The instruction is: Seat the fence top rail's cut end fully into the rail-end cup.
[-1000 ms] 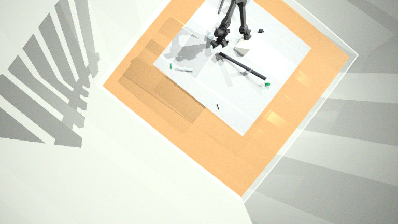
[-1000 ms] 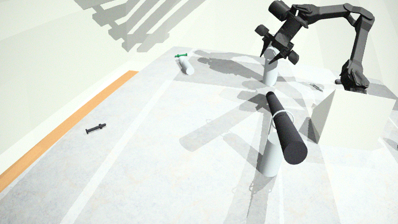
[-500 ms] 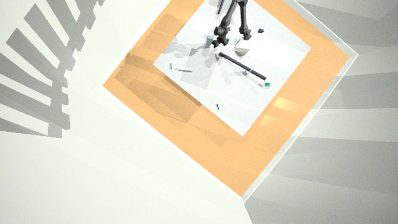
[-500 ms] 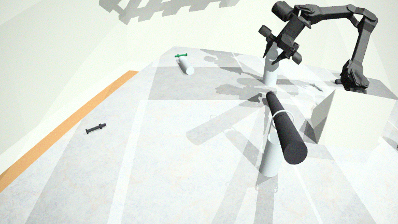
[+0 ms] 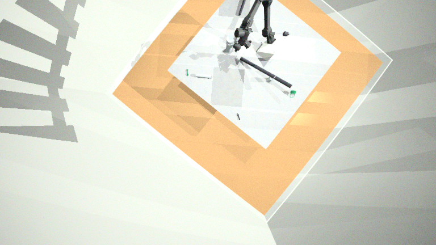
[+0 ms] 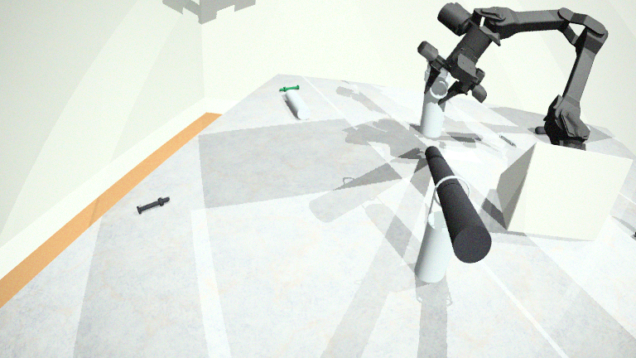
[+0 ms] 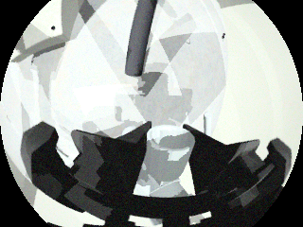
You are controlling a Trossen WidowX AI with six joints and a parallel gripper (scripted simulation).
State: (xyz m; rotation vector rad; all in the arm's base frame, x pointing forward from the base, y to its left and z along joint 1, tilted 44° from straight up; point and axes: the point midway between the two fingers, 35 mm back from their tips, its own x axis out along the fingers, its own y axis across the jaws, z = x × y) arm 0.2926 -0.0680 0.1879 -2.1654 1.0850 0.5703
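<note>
My gripper tip is 10 mm past the white rail-end cup, 30 mm to the left of it and 30 mm below it. Round my gripper tip: white bolt: 240 mm behind, 140 mm to the right, 120 mm below; then white cylinder: 370 mm ahead, 100 mm to the right, 110 mm below; then small white post: 50 mm behind, 420 mm to the left, 20 mm below.
</note>
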